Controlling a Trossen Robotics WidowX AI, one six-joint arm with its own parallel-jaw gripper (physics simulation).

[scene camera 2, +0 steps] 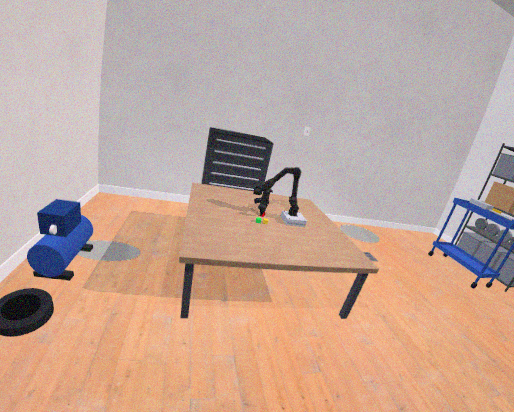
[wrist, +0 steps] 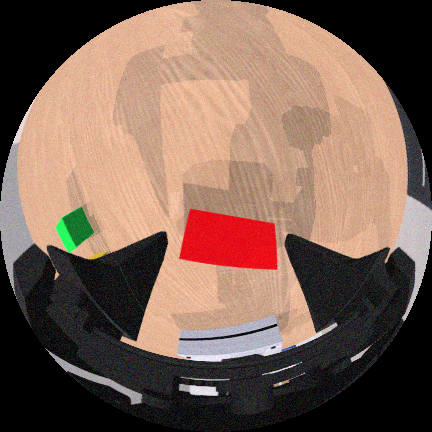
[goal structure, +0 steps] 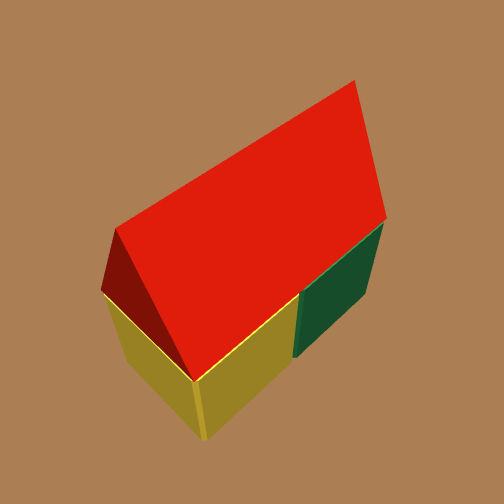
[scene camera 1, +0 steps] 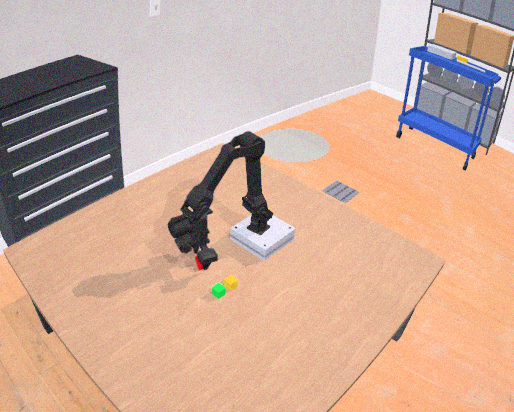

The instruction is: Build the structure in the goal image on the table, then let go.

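Pixels of known places: gripper, fingertip midpoint: (scene camera 2: 261, 213) (wrist: 228, 239); arm's base, link origin: (scene camera 2: 292, 214) (wrist: 243, 358) (scene camera 1: 258, 227).
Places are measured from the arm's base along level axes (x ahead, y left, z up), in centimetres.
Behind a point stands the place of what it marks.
A red block (scene camera 1: 199, 263) @(y -7.4, x 25.0, z -4.6 cm) (scene camera 2: 263, 215) @(y -5.5, x 23.3, z -4.9 cm) (wrist: 229, 240) @(y -7.8, x 24.2, z -4.0 cm) is between the spread fingers of my gripper (wrist: 228, 239) @(y -7.7, x 24.0, z -4.5 cm), with gaps on both sides in the wrist view. My gripper is open and low over the table; in scene camera 1 it partly hides the red block. A green cube (scene camera 1: 218, 290) @(y 7.2, x 33.0, z -2.3 cm) (scene camera 2: 258, 220) @(y 8.0, x 32.6, z -3.3 cm) (wrist: 75, 229) @(y 4.8, x 31.5, z -3.4 cm) lies on the table to one side of the gripper. A yellow cube (scene camera 1: 231, 282) @(y 8.2, x 27.4, z -2.3 cm) (scene camera 2: 265, 220) @(y 8.4, x 27.1, z -2.7 cm) (wrist: 98, 256) @(y 6.0, x 27.7, z -4.6 cm) lies close beside the green cube; in the wrist view a finger mostly hides it.
The arm's pale base plate (scene camera 1: 265, 249) @(y 8.7, x 8.4, z -0.3 cm) (scene camera 2: 294, 220) @(y 9.3, x 2.5, z -0.9 cm) (wrist: 230, 336) @(y -0.7, x 7.4, z -3.4 cm) stands on the wooden table (scene camera 1: 300, 320) @(y 34.0, x 25.5, z -5.5 cm) (scene camera 2: 240, 247) @(y 43.0, x 55.6, z -5.5 cm), to the right of the red block in scene camera 1. A dark drawer cabinet (scene camera 1: 60, 145) (scene camera 2: 237, 157) stands behind the table.
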